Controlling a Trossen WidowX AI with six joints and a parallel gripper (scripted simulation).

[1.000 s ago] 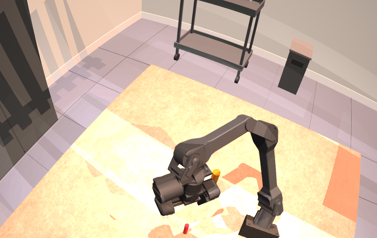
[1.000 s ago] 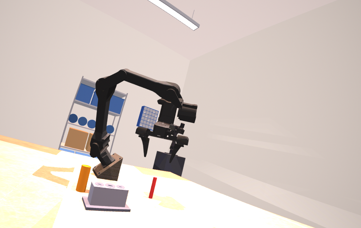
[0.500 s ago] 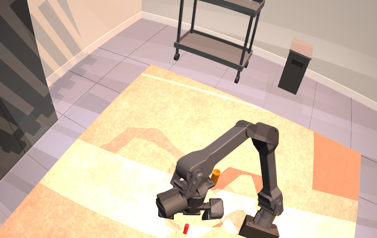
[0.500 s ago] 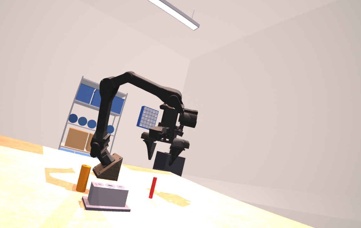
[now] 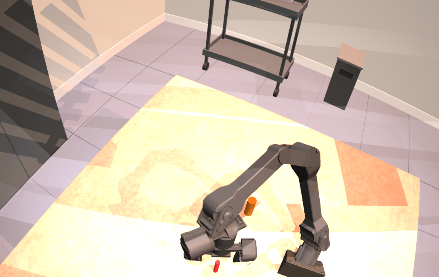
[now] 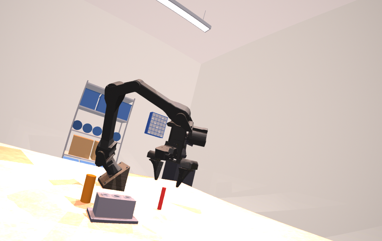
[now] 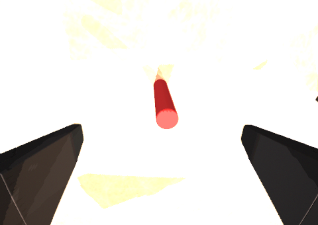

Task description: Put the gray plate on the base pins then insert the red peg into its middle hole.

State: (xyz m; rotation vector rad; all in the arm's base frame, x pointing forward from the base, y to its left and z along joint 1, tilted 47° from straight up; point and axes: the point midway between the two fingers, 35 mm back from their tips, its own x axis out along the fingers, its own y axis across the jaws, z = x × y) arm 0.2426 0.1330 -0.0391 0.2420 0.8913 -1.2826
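Right now my gripper tip is 6 cm above the red peg. Also, from my gripper tip: base 19 cm to the right, 9 cm below, 9 cm ahead; then gray plate 19 cm to the right, 9 cm ahead, 5 cm below; then orange cylinder 25 cm to the right, 6 cm below, 1 cm behind.
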